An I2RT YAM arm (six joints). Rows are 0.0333 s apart.
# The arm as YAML. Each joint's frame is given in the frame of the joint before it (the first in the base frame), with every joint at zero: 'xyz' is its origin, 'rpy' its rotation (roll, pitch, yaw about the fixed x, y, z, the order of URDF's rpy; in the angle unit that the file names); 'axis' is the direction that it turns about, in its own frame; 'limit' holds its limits. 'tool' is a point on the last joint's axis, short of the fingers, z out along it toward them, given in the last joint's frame.
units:
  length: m
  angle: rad
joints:
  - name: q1
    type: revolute
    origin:
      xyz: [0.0, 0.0, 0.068]
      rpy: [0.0, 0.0, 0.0]
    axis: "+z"
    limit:
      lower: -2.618
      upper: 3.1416
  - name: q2
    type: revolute
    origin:
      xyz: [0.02, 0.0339, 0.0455]
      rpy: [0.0, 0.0, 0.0]
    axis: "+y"
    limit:
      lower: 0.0
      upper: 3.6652
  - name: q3
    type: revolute
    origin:
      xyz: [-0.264, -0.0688, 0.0]
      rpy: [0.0, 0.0, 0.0]
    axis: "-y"
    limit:
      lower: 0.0
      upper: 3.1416
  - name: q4
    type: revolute
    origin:
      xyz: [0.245, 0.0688, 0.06]
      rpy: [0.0, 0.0, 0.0]
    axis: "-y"
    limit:
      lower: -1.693
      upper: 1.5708
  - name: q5
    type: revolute
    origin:
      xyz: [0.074, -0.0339, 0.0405]
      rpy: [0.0, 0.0, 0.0]
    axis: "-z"
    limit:
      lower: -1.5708
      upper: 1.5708
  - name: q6
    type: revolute
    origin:
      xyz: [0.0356, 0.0, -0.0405]
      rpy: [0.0, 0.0, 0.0]
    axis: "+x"
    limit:
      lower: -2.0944
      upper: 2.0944
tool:
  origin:
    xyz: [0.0, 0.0, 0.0]
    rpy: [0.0, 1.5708, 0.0]
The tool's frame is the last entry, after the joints.
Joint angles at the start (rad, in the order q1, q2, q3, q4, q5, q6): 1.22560 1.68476 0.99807 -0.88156 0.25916 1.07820
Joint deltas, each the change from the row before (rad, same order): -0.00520 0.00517 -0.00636 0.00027 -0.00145 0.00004; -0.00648 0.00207 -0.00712 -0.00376 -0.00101 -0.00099; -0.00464 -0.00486 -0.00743 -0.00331 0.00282 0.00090; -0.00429 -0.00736 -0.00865 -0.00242 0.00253 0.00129; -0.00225 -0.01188 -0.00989 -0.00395 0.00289 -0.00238; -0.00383 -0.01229 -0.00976 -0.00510 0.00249 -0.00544; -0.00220 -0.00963 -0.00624 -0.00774 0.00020 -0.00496; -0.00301 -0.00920 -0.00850 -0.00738 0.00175 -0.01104; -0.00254 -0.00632 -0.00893 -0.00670 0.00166 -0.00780
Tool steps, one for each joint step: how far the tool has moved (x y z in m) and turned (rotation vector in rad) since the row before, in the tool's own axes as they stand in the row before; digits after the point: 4 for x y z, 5 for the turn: 0.0000 -0.0013 0.0030 0.01007 0.00707 0.00219; -0.0001 -0.0023 0.0025 0.01196 0.00768 0.00198; 0.0000 -0.0025 0.0008 0.00733 0.00087 0.00388; 0.0002 -0.0028 0.0004 0.00527 0.00010 0.00448; 0.0007 -0.0032 -0.0005 0.00352 -0.00131 -0.00072; 0.0004 -0.0035 -0.0005 0.00419 -0.00041 -0.00242; 0.0006 -0.0027 -0.0007 0.00424 0.00219 -0.00399; 0.0007 -0.0031 0.0000 0.00711 0.00212 -0.00991; 0.0010 -0.0028 0.0007 0.00914 0.00346 -0.00784
